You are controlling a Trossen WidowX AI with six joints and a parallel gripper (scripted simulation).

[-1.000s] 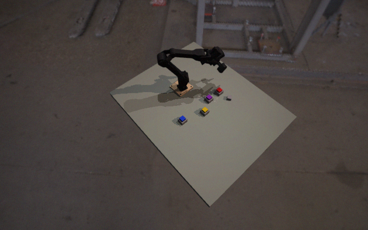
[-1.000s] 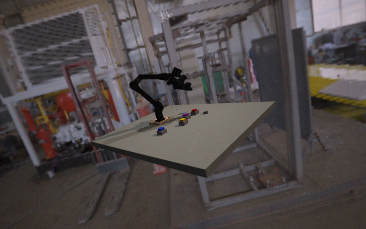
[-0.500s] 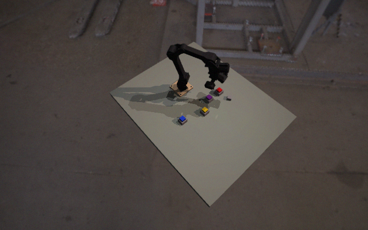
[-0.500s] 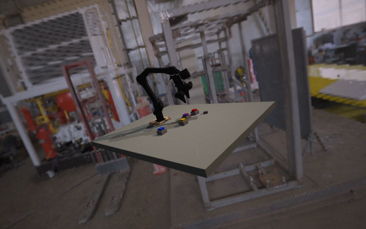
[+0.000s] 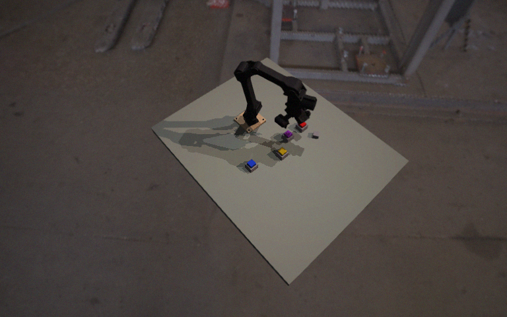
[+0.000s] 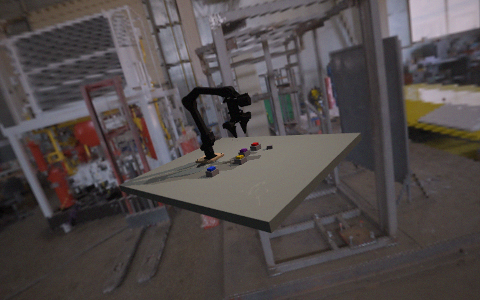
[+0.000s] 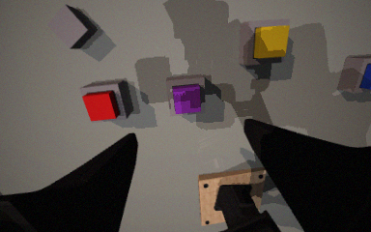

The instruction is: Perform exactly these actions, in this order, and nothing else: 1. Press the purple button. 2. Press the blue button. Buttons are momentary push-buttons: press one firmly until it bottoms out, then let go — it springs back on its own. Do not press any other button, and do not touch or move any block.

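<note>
Right now the purple button is 9 cm below my gripper tip. Also, from my gripper tip: yellow button: 7 cm ahead, 9 cm to the right, 9 cm below; red button: 2 cm behind, 10 cm to the left, 9 cm below; small grey block: 6 cm ahead, 14 cm to the left, 11 cm below.
</note>
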